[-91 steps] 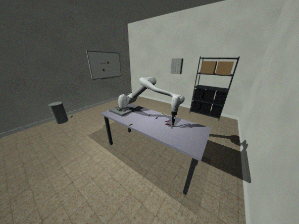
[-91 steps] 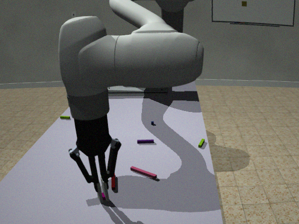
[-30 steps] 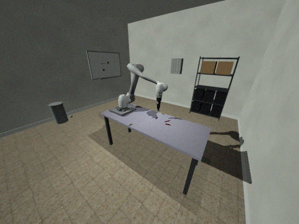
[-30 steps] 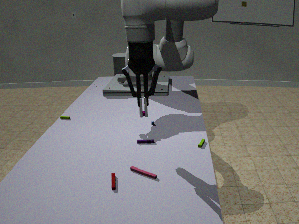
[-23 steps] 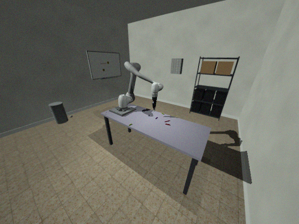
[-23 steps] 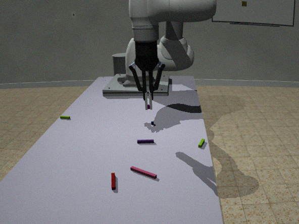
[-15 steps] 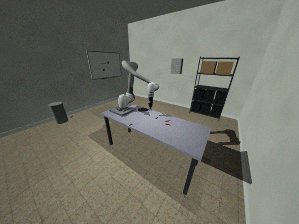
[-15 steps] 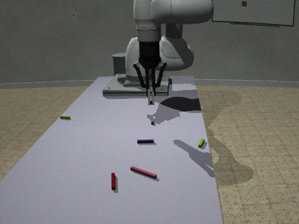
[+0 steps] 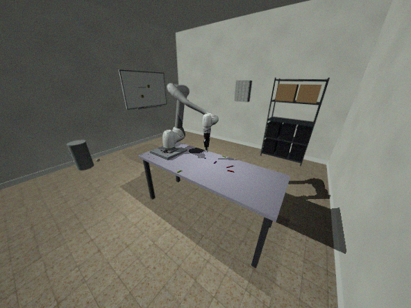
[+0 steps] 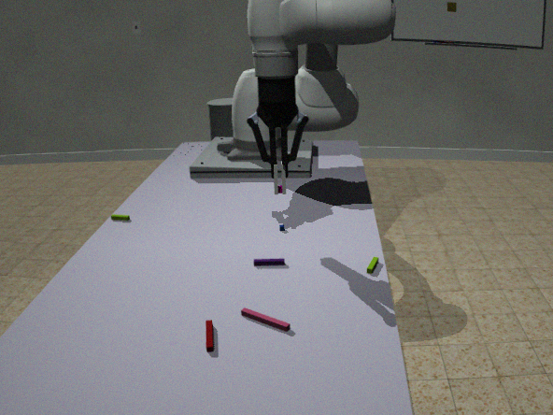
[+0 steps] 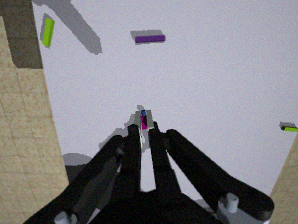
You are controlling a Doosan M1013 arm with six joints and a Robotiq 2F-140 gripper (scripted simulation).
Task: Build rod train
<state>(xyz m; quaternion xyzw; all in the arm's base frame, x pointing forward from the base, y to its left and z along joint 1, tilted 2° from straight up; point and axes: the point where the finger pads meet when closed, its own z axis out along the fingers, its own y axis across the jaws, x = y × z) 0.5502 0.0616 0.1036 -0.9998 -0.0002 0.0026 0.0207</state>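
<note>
My gripper is now 13 cm above the blue rod and 2 cm past it. Also, from my hand: magenta rod 3 cm below, 1 cm behind; purple rod 13 cm below, 13 cm ahead, 3 cm to the right; pink rod 33 cm ahead, 13 cm below, 3 cm to the right.
</note>
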